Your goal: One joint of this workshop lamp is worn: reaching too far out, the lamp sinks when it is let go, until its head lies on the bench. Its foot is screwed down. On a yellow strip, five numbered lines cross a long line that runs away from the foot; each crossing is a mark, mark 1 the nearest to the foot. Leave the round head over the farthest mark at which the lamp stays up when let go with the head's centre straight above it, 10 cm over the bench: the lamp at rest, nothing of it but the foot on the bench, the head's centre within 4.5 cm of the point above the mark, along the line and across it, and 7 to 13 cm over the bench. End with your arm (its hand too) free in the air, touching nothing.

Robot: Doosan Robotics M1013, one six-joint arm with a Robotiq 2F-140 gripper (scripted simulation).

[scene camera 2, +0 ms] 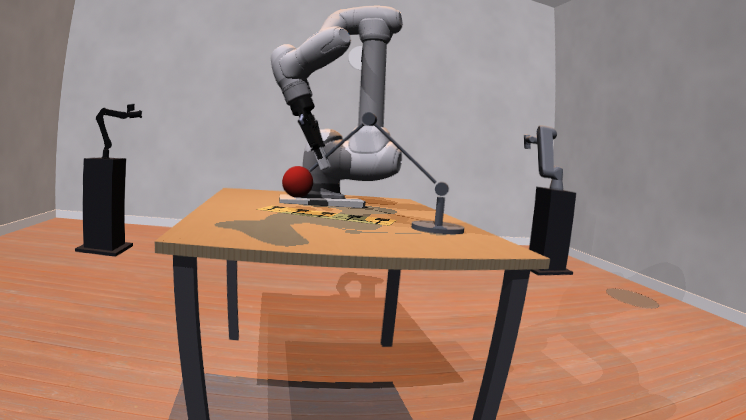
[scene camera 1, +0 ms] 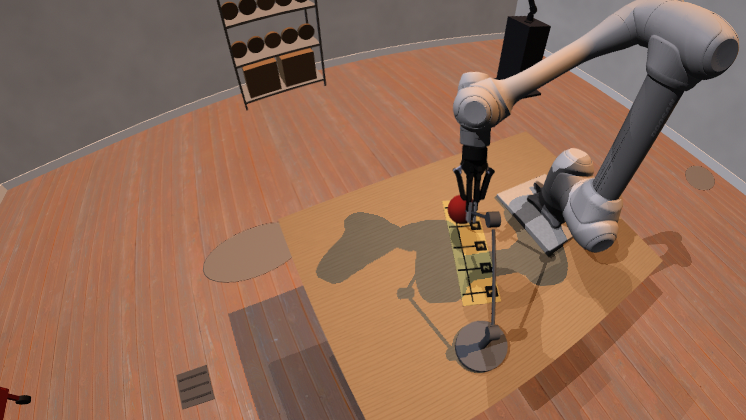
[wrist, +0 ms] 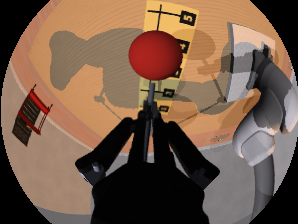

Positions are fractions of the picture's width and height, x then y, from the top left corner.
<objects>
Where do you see a yellow strip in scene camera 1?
0.63, 0.62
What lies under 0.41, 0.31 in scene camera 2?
My gripper.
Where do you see a round red lamp head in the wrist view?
At 0.52, 0.25
</objects>
